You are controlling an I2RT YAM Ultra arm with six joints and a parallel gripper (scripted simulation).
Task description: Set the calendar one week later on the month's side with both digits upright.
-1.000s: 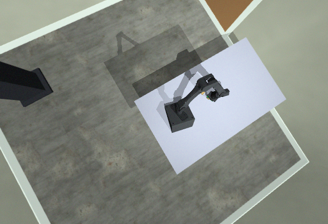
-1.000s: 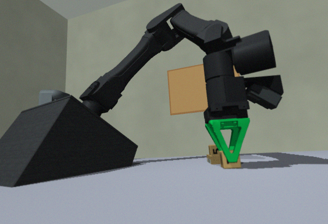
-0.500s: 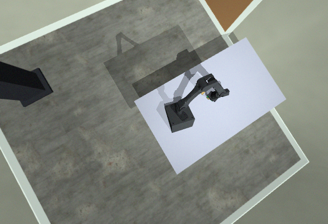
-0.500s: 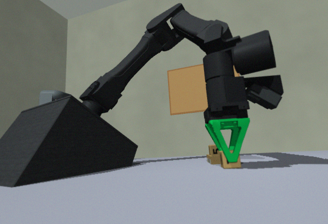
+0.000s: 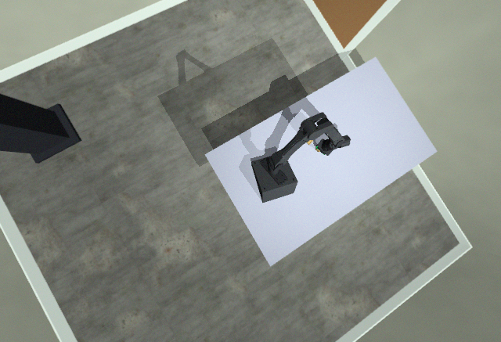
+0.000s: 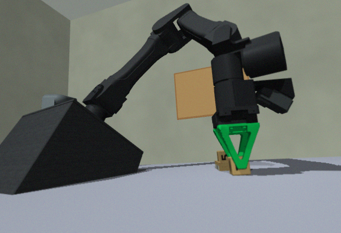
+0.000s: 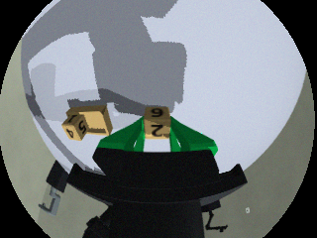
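The wooden cube is right at my hand. From my hand the other things lie so: wooden tray: 100 mm to the left, 30 mm behind, 10 mm below.
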